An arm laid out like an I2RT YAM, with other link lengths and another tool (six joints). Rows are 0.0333 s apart.
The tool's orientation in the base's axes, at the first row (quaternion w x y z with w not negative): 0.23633 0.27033 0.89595 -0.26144
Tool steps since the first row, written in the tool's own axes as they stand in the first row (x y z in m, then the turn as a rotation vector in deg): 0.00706 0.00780 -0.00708 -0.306 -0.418 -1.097; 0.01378 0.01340 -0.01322 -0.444 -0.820 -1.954; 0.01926 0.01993 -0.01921 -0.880 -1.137 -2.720; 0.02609 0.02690 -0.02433 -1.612 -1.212 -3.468; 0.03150 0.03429 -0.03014 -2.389 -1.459 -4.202
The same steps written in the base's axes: -0.00249 0.01236 -0.00132 -0.337 0.244 1.140; -0.00581 0.02246 -0.00241 -0.720 0.417 1.999; -0.00760 0.03270 -0.00323 -0.806 0.489 2.929; -0.00987 0.04321 -0.00561 -0.519 0.617 3.930; -0.01103 0.05393 -0.00682 -0.300 0.597 5.005
